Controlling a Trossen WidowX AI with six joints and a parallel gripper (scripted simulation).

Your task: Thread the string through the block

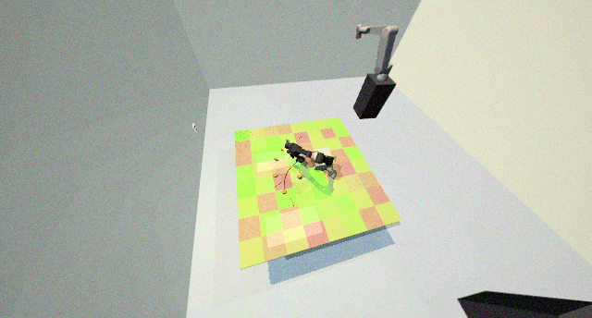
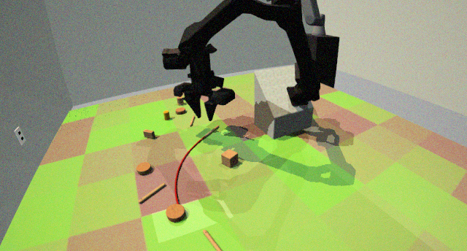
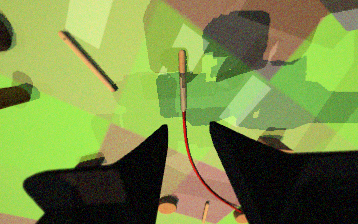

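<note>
Right now my gripper tip is 1 cm past the thin wooden stick, 1 cm to the left of it and 6 cm above it. The rest, counted from my gripper tip: round wooden button 14 cm ahead, 28 cm to the left, 5 cm below; small block 18 cm ahead, 7 cm to the right, 5 cm below.
</note>
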